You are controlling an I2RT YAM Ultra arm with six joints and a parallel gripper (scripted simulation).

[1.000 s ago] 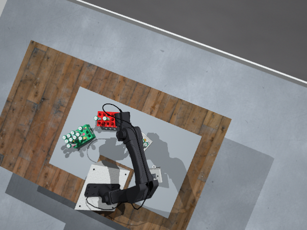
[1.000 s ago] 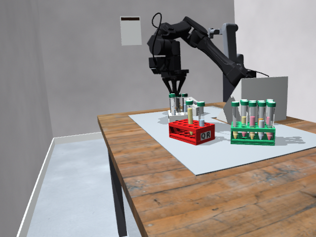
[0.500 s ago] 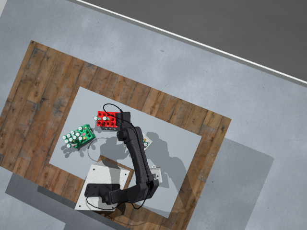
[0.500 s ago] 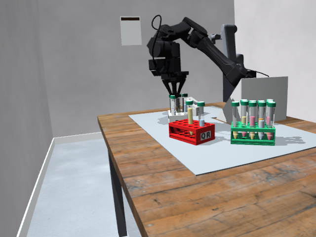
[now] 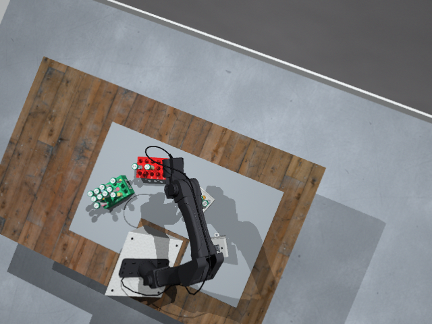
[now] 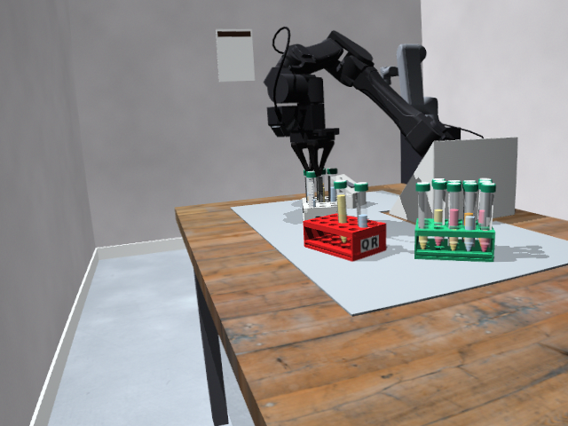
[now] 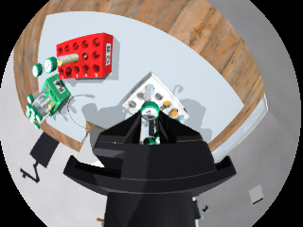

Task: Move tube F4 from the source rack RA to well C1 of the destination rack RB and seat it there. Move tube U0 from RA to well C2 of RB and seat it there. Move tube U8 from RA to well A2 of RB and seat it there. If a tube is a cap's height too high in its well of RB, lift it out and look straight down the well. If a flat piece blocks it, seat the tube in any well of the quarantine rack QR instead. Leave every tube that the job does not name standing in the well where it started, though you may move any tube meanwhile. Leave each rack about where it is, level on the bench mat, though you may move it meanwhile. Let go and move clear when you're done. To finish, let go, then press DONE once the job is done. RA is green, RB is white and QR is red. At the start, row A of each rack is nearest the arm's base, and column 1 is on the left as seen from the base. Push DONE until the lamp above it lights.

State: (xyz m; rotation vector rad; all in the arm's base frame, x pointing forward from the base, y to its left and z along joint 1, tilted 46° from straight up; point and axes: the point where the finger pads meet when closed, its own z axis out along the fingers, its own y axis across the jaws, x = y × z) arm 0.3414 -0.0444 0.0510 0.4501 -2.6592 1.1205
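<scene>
Now: the tube with yellow filling 170 mm to the left of my hand, 60 mm below it and 30 mm ahead of it. Round my hand: red rack QR: 170 mm to the left, 100 mm below, 30 mm ahead; then tube: 210 mm to the left, 60 mm below, 20 mm ahead; then white rack RB: 100 mm below, 30 mm to the right, 30 mm behind.
</scene>
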